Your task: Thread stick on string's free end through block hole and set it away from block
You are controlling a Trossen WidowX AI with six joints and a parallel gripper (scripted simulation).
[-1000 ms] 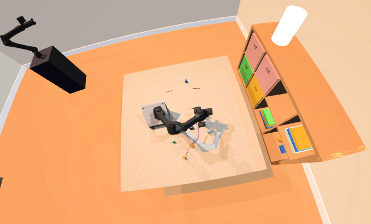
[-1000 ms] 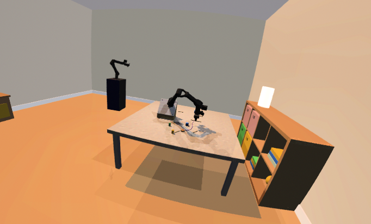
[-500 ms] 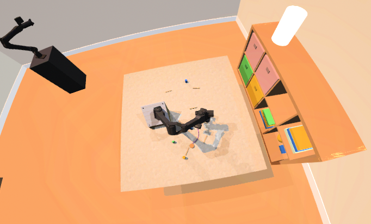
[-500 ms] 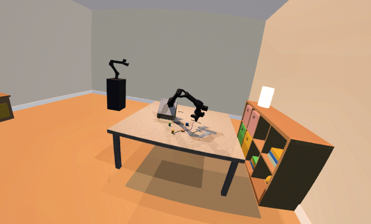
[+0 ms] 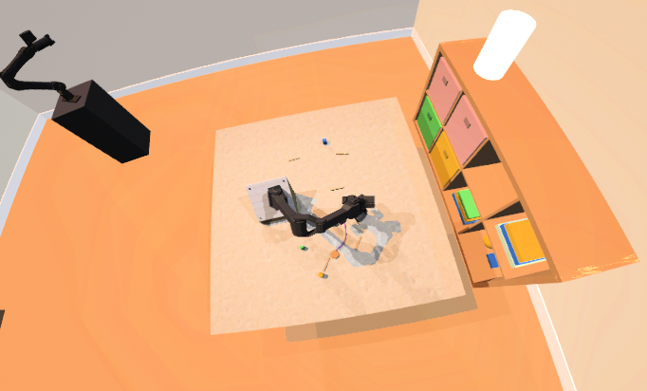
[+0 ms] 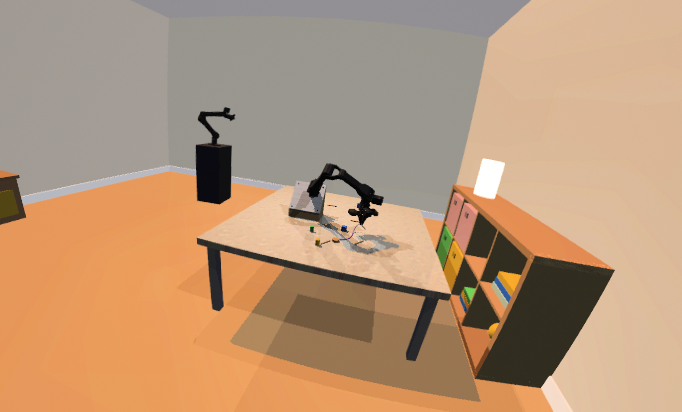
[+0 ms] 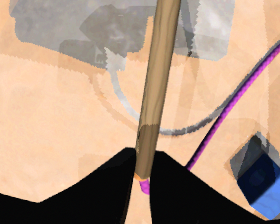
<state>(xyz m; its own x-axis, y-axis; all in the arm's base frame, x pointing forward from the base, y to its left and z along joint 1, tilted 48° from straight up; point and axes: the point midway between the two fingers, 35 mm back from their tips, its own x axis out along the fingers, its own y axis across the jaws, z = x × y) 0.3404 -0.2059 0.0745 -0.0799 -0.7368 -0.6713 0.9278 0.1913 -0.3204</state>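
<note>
Right now my gripper tip is 10 mm short of the thin wooden stick and 20 mm to the left of it. The rest, counted from my gripper tip: green piece: 300 mm behind, 90 mm to the right, 40 mm below; round wooden button: 140 mm behind, 170 mm to the right, 50 mm below; blue block: 100 mm behind, 40 mm below.
</note>
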